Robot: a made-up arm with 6 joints. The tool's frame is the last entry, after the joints.
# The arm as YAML. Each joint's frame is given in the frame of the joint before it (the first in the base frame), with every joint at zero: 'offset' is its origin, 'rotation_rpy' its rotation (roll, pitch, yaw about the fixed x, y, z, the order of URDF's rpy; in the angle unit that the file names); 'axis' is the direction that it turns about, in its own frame. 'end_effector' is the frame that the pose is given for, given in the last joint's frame.
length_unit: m
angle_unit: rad
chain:
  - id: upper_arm
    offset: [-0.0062, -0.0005, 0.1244]
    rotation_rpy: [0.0, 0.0, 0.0]
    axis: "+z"
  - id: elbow
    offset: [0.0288, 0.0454, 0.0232]
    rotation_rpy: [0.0, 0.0, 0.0]
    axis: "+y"
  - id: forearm
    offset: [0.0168, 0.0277, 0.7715]
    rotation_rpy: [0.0, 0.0, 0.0]
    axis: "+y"
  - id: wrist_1
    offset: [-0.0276, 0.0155, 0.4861]
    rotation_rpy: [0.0, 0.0, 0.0]
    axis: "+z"
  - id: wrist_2
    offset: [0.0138, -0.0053, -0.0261]
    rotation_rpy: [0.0, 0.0, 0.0]
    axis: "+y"
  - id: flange
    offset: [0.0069, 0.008, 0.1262]
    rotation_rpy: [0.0, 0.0, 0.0]
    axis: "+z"
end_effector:
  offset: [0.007, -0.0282, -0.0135]
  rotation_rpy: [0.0, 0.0, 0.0]
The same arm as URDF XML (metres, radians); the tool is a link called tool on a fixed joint. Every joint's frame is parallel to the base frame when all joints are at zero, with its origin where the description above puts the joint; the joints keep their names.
<robot name="arm">
  <joint name="tool_joint" type="fixed">
    <parent link="link6"/>
    <child link="tool"/>
    <origin xyz="0.007 -0.0282 -0.0135" rpy="0 0 0"/>
  </joint>
  <joint name="flange" type="continuous">
    <parent link="link5"/>
    <child link="link6"/>
    <origin xyz="0.0069 0.008 0.1262" rpy="0 0 0"/>
    <axis xyz="0 0 1"/>
  </joint>
  <joint name="wrist_2" type="continuous">
    <parent link="link4"/>
    <child link="link5"/>
    <origin xyz="0.0138 -0.0053 -0.0261" rpy="0 0 0"/>
    <axis xyz="0 1 0"/>
  </joint>
  <joint name="wrist_1" type="continuous">
    <parent link="link3"/>
    <child link="link4"/>
    <origin xyz="-0.0276 0.0155 0.4861" rpy="0 0 0"/>
    <axis xyz="0 0 1"/>
  </joint>
  <joint name="forearm" type="continuous">
    <parent link="link2"/>
    <child link="link3"/>
    <origin xyz="0.0168 0.0277 0.7715" rpy="0 0 0"/>
    <axis xyz="0 1 0"/>
  </joint>
  <joint name="elbow" type="continuous">
    <parent link="link1"/>
    <child link="link2"/>
    <origin xyz="0.0288 0.0454 0.0232" rpy="0 0 0"/>
    <axis xyz="0 1 0"/>
  </joint>
  <joint name="upper_arm" type="continuous">
    <parent link="base"/>
    <child link="link1"/>
    <origin xyz="-0.0062 -0.0005 0.1244" rpy="0 0 0"/>
    <axis xyz="0 0 1"/>
  </joint>
  <link name="base"/>
  <link name="link1"/>
  <link name="link2"/>
  <link name="link3"/>
  <link name="link4"/>
  <link name="link5"/>
  <link name="link6"/>
  <link name="tool"/>
</robot>

